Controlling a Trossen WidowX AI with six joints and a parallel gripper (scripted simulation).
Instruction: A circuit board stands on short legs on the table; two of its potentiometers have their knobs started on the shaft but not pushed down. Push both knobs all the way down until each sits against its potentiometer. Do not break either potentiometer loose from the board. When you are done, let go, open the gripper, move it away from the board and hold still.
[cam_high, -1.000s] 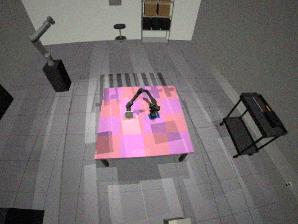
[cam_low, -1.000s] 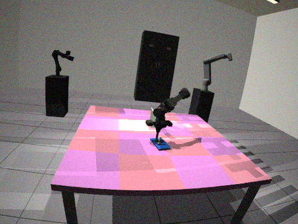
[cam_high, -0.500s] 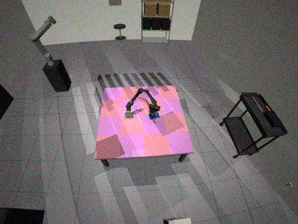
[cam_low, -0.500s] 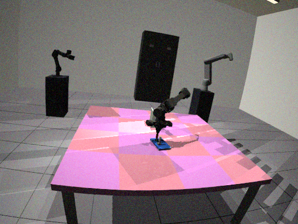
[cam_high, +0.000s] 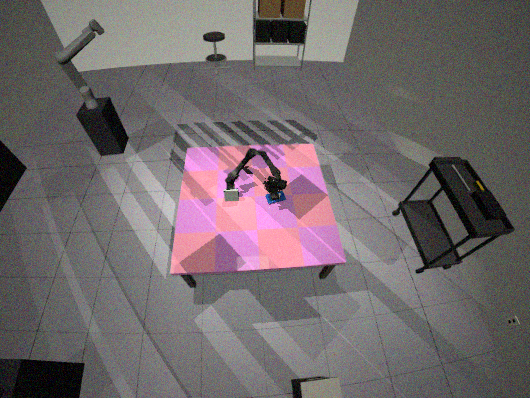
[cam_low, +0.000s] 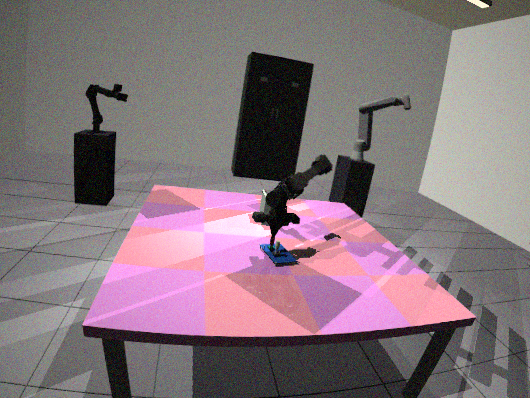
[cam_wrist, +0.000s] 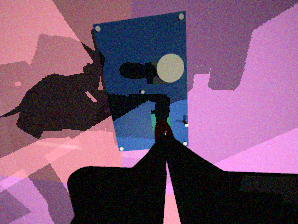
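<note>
The red knob is 1 cm below my gripper tip.
</note>
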